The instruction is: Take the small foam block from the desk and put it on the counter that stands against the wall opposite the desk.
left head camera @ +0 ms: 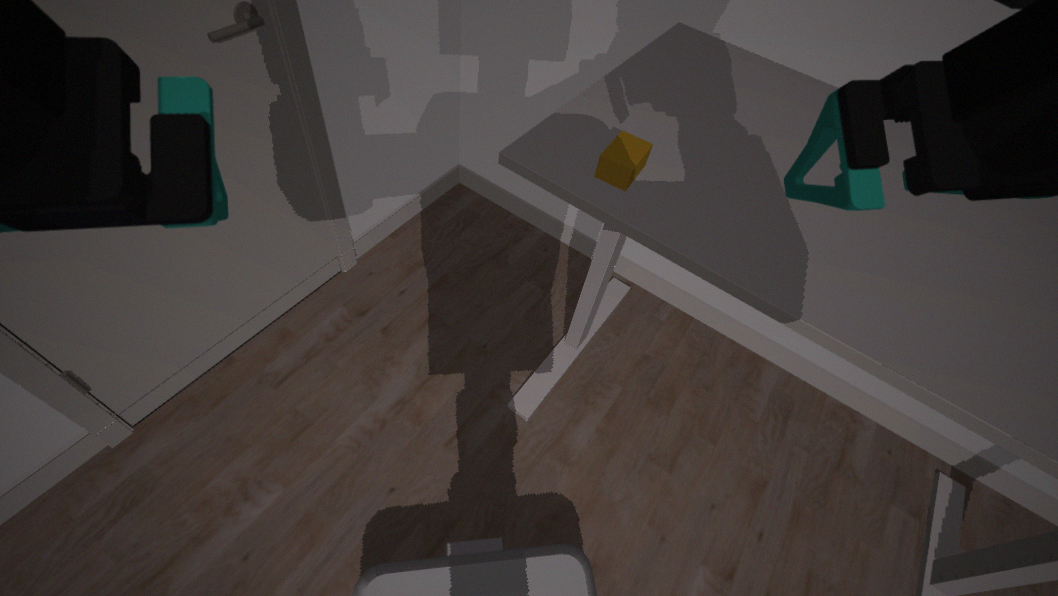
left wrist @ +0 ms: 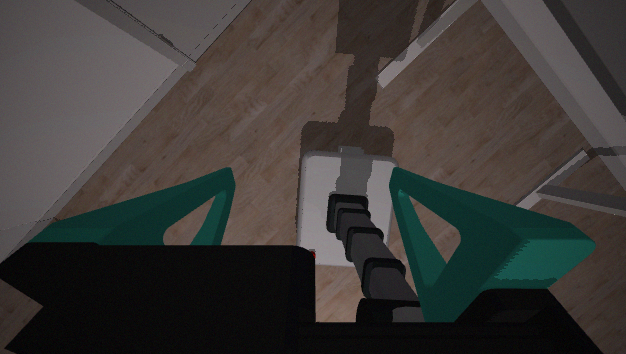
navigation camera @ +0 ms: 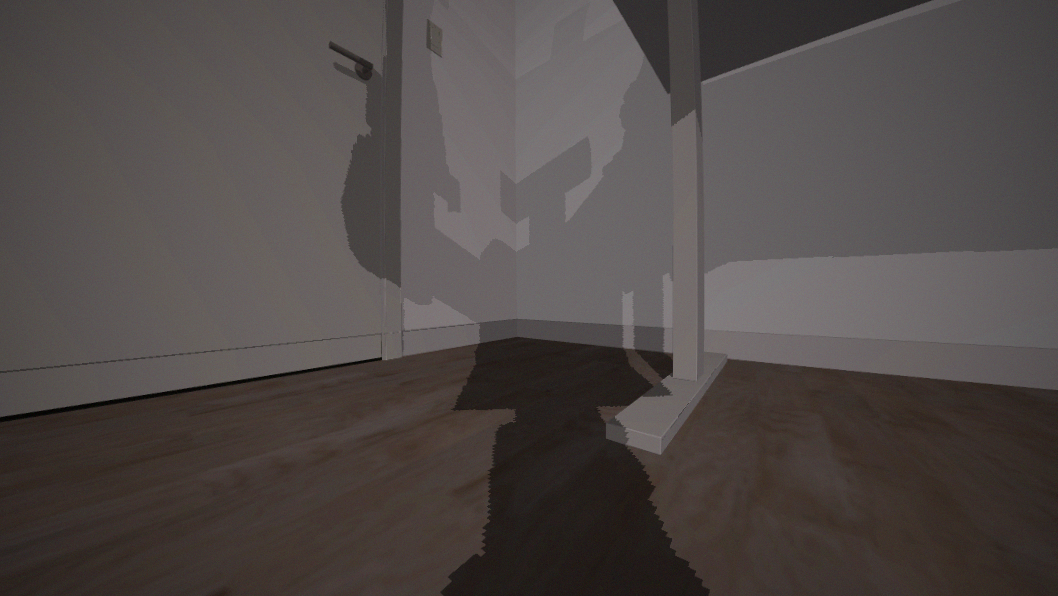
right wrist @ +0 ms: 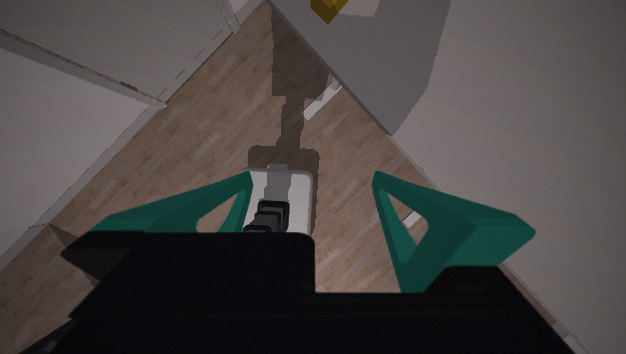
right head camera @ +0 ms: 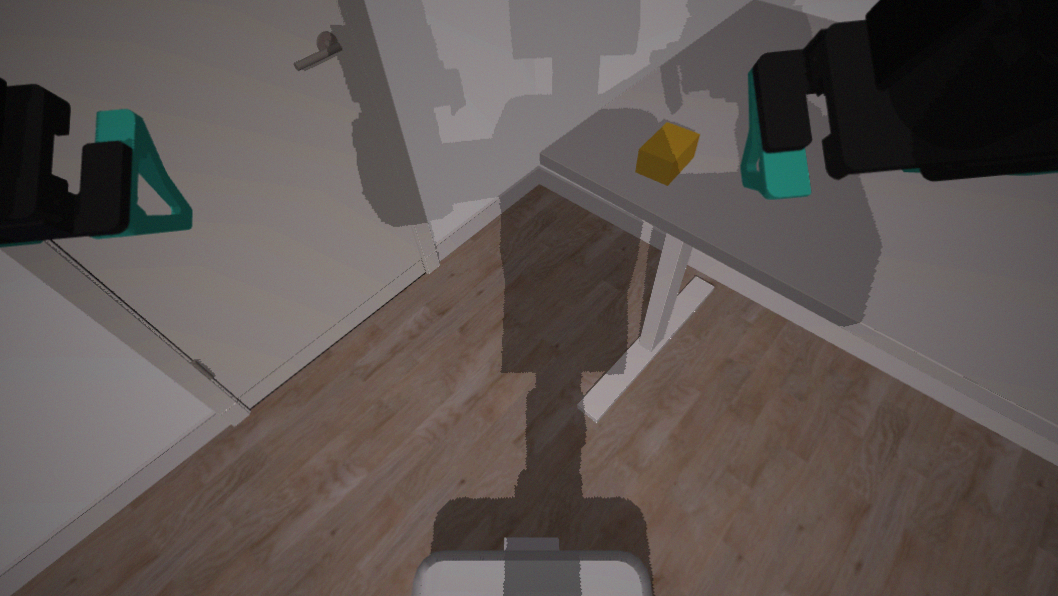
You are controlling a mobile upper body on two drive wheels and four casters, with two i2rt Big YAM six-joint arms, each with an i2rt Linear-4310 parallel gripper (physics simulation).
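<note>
The yellow foam block rests on the grey-white desk, near its corner and partly in shadow. In the right wrist view it is cut by the top edge. My left gripper is open and empty, at the left of both head views and well away from the block. My right gripper is open and empty. In the head views it is to the right of the block and apart from it. The counter does not show in these views.
The desk's underside and white leg show. The leg's foot juts across the floor. A door with a handle stands left of the room corner.
</note>
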